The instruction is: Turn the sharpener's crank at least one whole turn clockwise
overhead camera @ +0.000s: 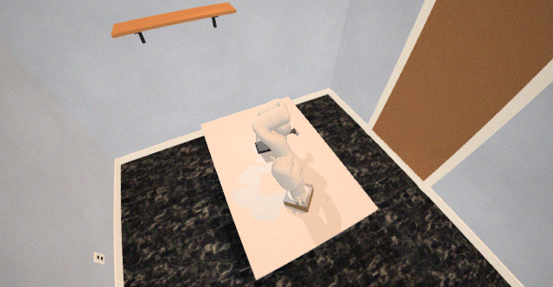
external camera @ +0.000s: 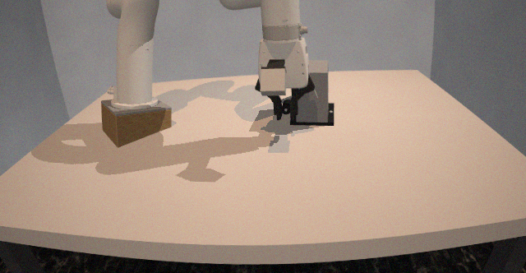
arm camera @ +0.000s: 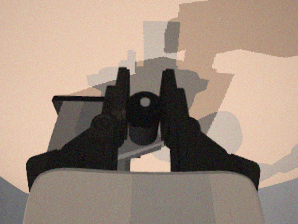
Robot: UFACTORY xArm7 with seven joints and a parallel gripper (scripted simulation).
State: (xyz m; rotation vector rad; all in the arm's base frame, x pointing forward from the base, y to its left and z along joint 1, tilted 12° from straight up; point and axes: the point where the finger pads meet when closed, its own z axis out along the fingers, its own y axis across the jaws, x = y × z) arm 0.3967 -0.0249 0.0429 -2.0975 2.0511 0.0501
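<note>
Now: the black crank knob 2 cm to the left of my hand.
</note>
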